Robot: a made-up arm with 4 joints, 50 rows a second.
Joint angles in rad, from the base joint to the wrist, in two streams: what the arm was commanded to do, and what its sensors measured. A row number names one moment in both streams.
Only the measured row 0 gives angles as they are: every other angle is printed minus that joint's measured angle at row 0.
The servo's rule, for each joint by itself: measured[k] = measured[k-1] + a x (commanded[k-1-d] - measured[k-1]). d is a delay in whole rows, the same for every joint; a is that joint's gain. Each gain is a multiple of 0.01, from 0.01 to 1. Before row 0 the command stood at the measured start. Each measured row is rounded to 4 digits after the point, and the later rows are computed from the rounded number. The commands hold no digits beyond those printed.
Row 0, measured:
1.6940 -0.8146 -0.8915 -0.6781
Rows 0 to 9, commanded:
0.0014 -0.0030 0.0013 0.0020
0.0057 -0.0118 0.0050 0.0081
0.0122 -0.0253 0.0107 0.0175
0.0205 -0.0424 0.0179 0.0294
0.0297 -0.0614 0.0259 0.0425
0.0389 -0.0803 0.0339 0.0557
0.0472 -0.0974 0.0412 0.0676
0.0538 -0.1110 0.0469 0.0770
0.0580 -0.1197 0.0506 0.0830
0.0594 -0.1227 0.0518 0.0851
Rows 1 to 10, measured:
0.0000 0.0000 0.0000 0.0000
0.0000 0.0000 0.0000 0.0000
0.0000 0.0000 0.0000 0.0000
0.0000 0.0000 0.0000 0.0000
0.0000 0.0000 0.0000 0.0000
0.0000 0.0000 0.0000 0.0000
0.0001 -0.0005 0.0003 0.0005
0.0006 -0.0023 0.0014 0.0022
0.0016 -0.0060 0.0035 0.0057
0.0033 -0.0118 0.0068 0.0112
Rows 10 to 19, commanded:
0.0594 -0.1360 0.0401 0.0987
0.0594 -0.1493 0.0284 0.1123
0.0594 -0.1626 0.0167 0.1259
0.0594 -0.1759 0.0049 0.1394
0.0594 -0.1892 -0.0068 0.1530
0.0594 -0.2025 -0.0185 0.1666
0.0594 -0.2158 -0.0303 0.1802
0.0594 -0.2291 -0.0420 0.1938
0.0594 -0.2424 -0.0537 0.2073
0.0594 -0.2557 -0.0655 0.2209
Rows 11 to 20, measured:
0.0057 -0.0197 0.0112 0.0184
0.0087 -0.0294 0.0164 0.0270
0.0122 -0.0403 0.0221 0.0363
0.0159 -0.0516 0.0278 0.0457
0.0197 -0.0625 0.0330 0.0543
0.0233 -0.0721 0.0373 0.0614
0.0265 -0.0823 0.0379 0.0700
0.0295 -0.0930 0.0357 0.0797
0.0322 -0.1041 0.0313 0.0903
0.0346 -0.1156 0.0252 0.1016

